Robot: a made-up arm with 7 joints.
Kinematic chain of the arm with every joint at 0, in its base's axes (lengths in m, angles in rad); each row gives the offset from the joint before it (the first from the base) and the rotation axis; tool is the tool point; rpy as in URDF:
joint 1: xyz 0 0 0.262 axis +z
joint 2: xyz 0 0 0 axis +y
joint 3: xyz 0 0 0.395 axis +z
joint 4: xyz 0.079 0 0 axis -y
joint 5: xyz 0.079 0 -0.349 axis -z
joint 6: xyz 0 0 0 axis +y
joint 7: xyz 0.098 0 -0.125 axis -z
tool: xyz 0 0 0 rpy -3.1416 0 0
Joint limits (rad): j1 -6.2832..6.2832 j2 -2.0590..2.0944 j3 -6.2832..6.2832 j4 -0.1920..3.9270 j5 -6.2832..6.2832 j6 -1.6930..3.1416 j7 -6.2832..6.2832
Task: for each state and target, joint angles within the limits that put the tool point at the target. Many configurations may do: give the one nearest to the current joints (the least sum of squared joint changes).
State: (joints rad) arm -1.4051 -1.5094 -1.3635 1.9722 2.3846 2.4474 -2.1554
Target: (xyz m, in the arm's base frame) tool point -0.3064 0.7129 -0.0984
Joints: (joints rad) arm -1.5027 -2.0590 -1.7150 2.2575 2.7187 1.9115 -2.1554
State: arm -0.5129 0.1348 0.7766 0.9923 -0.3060 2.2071 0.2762
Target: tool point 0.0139 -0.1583 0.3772
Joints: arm -1.0954 -0.2105 0.1411 0.4111 -0.5624 2.4290 0.2762
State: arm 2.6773 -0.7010 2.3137 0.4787 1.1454 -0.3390 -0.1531
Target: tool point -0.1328 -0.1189 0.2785
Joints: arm 2.6925 -0.8032 2.1487 -0.1819 1.3900 -0.4388 -0.1531
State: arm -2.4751 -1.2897 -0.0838 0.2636 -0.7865 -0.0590 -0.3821
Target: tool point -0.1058 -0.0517 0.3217
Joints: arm -2.6130 -1.5864 -0.1298 -0.1920 -0.7809 0.6752 -0.3821
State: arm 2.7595 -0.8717 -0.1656 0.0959 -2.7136 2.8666 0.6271
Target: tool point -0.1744 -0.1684 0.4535
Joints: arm 3.1949 -0.4736 0.5871 -0.0403 -3.0993 2.5554 0.6271
